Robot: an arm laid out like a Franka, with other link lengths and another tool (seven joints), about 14 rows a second.
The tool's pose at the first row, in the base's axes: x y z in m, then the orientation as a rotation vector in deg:
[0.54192 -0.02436 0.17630 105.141 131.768 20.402]
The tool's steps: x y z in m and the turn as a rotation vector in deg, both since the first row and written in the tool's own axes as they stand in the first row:
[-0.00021 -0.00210 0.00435 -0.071 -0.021 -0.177]
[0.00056 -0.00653 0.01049 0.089 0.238 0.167]
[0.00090 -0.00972 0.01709 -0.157 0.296 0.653]
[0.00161 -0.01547 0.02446 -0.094 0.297 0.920]
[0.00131 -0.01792 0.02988 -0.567 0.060 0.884]
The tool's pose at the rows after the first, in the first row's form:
[0.54125 -0.02468 0.17152 104.888 131.860 20.432]
[0.53870 -0.02440 0.16436 105.442 131.837 20.567]
[0.53753 -0.02424 0.15712 105.931 131.319 20.963]
[0.53411 -0.02420 0.14839 106.284 131.132 20.934]
[0.53344 -0.02460 0.14248 105.960 130.726 21.204]

